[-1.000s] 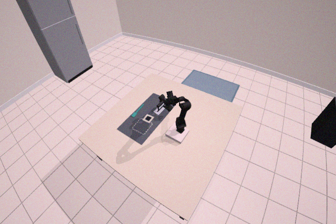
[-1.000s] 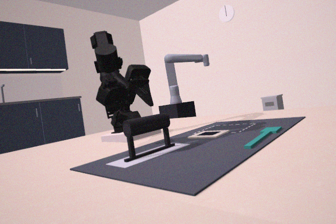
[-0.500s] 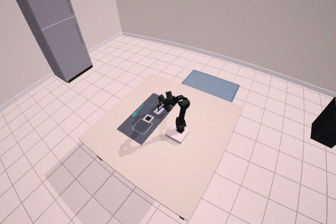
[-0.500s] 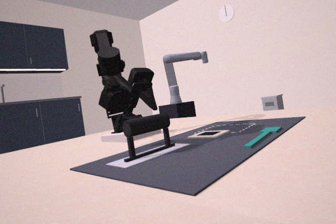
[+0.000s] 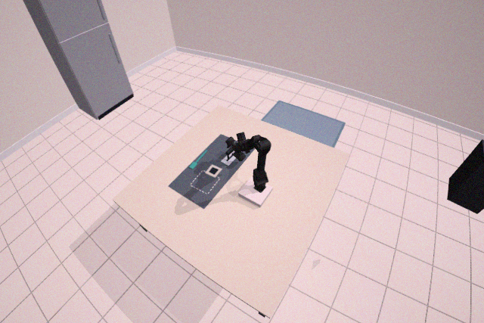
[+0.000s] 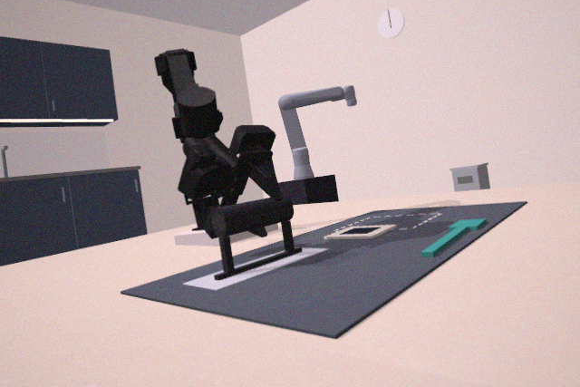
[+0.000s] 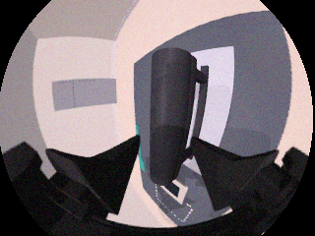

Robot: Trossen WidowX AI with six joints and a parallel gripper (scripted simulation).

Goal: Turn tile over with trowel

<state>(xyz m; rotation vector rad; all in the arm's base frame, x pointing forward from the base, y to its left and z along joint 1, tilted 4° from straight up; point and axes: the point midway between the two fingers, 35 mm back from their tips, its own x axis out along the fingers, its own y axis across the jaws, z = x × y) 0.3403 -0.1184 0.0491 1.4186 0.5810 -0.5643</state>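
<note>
The trowel lies 2 cm below my gripper tip and 1 cm behind it. From my gripper tip the other things lie so: teal t-shaped tool (19 cm to the left, 17 cm ahead, 6 cm below); then dark mat (16 cm to the left, 8 cm below, 3 cm ahead); then white tile (19 cm to the left, 6 cm below).
</note>
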